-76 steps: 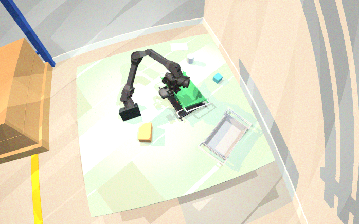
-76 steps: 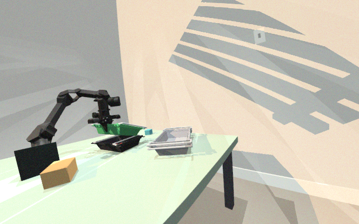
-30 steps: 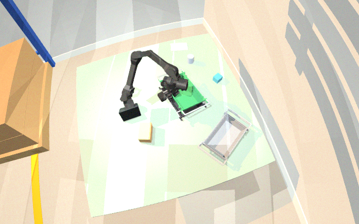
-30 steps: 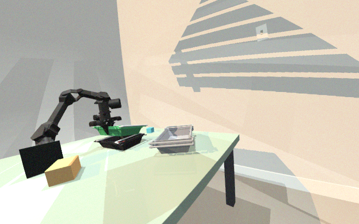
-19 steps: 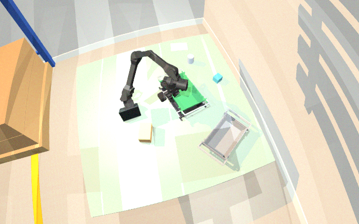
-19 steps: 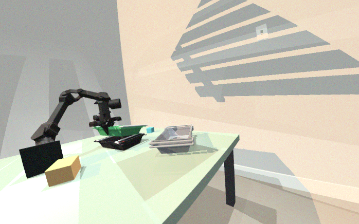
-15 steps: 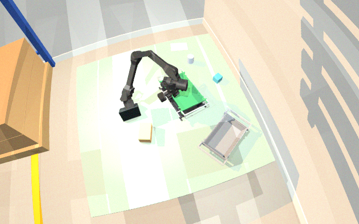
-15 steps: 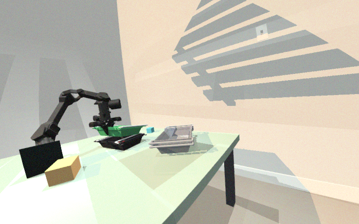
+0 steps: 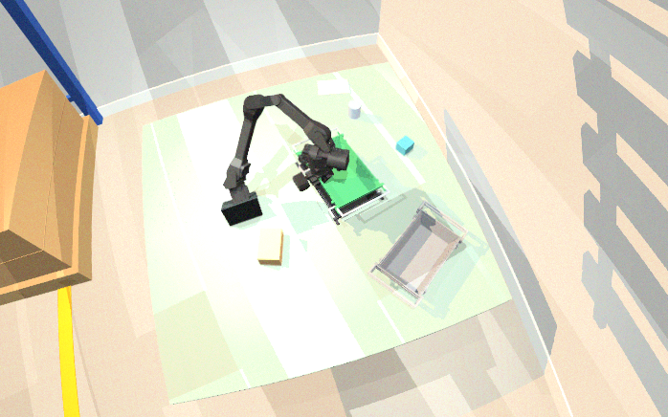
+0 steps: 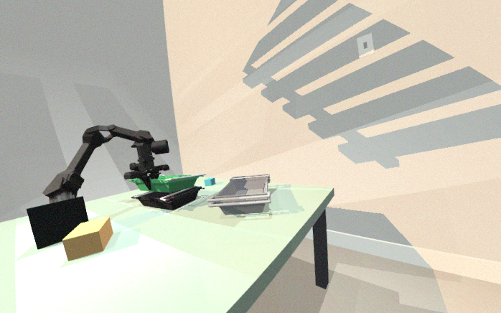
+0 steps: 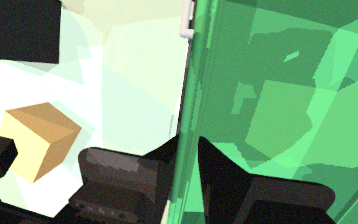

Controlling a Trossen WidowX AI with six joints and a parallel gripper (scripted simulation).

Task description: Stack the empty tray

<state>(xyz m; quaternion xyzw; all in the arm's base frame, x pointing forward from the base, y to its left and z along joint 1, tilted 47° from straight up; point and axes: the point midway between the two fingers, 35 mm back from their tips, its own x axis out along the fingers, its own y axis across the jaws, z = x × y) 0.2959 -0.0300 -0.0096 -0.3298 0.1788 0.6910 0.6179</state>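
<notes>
The green tray is 80 mm ahead of my gripper tip, 20 mm to the left of it and 30 mm above it. The rest, counted from my gripper tip: grey cylinder 260 mm ahead, 360 mm to the left, 60 mm below; then tan block 240 mm behind, 150 mm to the right, 60 mm below; then teal cube 400 mm ahead, 110 mm to the left, 70 mm below.
</notes>
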